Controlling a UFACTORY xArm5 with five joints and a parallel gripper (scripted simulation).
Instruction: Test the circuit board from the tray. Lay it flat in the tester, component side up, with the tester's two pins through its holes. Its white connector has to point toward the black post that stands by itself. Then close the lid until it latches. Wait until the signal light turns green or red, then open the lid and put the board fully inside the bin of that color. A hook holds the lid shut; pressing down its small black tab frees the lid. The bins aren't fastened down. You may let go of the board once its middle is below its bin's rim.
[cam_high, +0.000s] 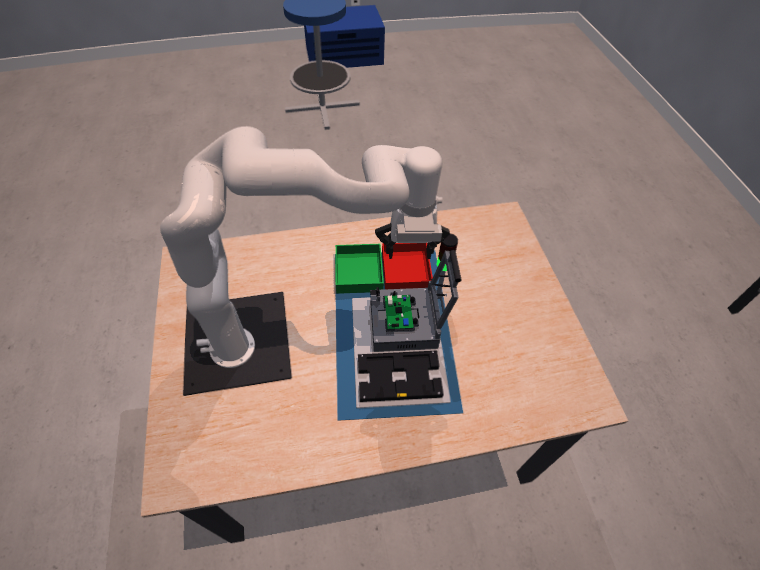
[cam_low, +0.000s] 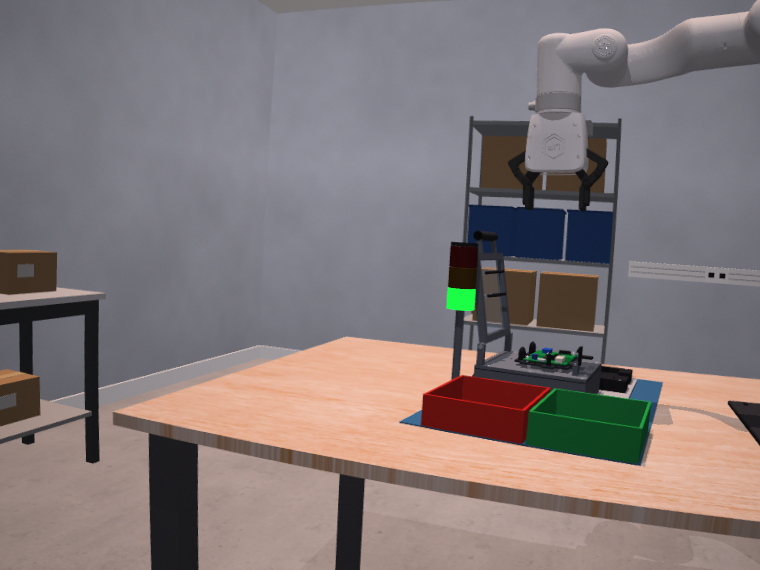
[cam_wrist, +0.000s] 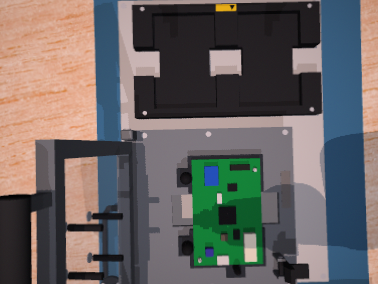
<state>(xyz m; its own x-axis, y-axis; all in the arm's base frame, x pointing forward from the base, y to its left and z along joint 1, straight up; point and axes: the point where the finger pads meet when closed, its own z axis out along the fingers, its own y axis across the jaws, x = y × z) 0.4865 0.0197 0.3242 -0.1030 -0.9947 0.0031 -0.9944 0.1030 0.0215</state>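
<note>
The green circuit board is 10 mm behind my hand and 260 mm below it. The rest, counted from my hand: red bin (50 mm ahead, 200 mm to the left, 320 mm below); lid (100 mm ahead, 10 mm to the right, 150 mm below); green bin (100 mm behind, 210 mm to the left, 320 mm below).
</note>
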